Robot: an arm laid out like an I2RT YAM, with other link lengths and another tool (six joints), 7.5 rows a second.
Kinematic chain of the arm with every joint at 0, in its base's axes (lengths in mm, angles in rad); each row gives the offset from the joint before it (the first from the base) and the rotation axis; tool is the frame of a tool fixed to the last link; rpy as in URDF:
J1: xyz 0 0 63.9 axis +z
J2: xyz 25 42.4 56.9 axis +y
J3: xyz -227 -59.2 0 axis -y
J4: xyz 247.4 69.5 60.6 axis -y
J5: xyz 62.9 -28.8 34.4 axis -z
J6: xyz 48.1 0 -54.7 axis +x
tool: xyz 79 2 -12 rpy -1.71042 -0.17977 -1.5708
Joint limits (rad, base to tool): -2.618..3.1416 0..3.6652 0..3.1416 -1.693..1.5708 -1.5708..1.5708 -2.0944..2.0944
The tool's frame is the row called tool.
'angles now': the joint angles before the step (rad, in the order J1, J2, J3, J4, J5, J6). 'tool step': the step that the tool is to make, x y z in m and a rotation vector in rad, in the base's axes. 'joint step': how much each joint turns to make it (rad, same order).
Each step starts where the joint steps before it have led.
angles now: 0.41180, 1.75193, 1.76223, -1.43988, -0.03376, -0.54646
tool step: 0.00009, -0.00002, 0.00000, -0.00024, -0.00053, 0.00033
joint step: 0.00000, 0.00000, 0.00001, 0.00037, 0.00038, -0.00039
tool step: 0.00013, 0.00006, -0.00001, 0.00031, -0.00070, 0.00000
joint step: 0.00001, -0.00003, -0.00006, 0.00080, 0.00000, 0.00001
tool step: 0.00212, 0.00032, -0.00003, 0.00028, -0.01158, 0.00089
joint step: -0.00001, 0.00004, 0.00005, 0.01066, 0.00420, -0.00154
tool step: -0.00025, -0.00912, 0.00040, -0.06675, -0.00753, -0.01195
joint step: 0.00000, -0.00002, -0.00003, -0.01982, 0.06523, 0.00267
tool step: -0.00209, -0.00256, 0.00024, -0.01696, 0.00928, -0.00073
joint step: 0.00000, 0.00003, 0.00006, -0.01530, 0.01183, -0.00076
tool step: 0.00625, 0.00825, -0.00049, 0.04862, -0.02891, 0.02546
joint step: 0.00228, -0.00003, -0.00003, 0.04654, -0.03586, -0.01832
